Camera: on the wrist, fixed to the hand. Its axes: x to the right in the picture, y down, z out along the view.
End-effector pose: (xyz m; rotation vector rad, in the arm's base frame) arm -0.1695 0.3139 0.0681 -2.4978 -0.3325 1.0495
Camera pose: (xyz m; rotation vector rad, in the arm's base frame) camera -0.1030 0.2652 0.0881 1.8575 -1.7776 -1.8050
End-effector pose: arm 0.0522 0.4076 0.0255 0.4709 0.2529 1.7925
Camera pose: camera -0.0171 0.4174 -0.0225 -1.2790 0.1381 -2.5403
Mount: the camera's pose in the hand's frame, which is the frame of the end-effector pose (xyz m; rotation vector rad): 0.0154 0.0381 -0.0742 0.3604 -0.3963 1.5611
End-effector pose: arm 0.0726 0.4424 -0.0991 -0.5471 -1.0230 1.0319
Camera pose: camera 0.1241 0.4788 -0.1558 -0.8530 -0.5638 2.7179
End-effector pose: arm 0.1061 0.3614 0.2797 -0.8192 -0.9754 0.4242
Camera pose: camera 0.1789 0.3647 0.2364 -1.0521 -0.3823 2.0902
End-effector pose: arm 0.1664 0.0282 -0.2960 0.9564 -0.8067 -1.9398
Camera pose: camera 0.2373 -0.0166 -0.3083 -0.0798 -1.5081 -0.5714
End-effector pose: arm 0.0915 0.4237 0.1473 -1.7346 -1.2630 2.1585
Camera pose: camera 0.1643 0.4466 0.1104 1.3442 -0.5447 -1.6921
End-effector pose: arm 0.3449 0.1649 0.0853 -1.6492 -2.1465 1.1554
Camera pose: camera 0.4103 0.2152 0.1051 2.1802 0.1630 -1.4993
